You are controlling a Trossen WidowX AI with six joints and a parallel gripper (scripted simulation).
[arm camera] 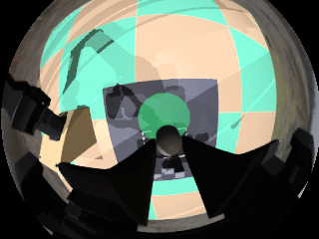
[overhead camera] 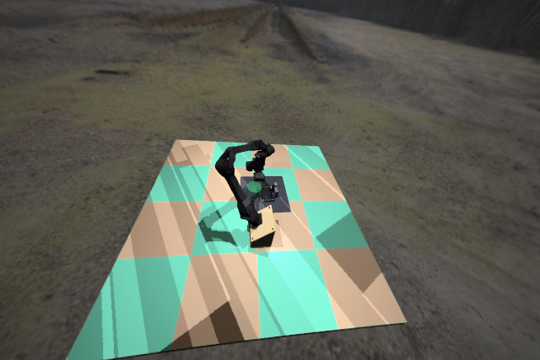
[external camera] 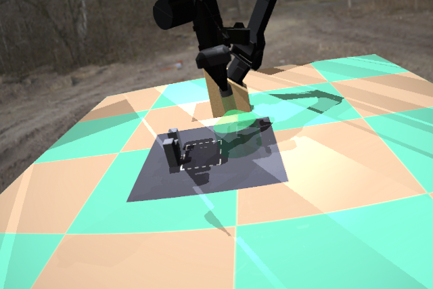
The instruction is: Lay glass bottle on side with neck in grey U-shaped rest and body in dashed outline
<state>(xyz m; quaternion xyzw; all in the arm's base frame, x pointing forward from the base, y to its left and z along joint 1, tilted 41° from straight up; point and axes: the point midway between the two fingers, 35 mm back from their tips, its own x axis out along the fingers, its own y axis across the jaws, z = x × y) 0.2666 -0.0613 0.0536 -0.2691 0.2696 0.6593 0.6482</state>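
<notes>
Now: gripper tip 5 cm above the green glass bottle. The rest, counted from my gripper tip: dark mat: 7 cm to the right, 15 cm below.
</notes>
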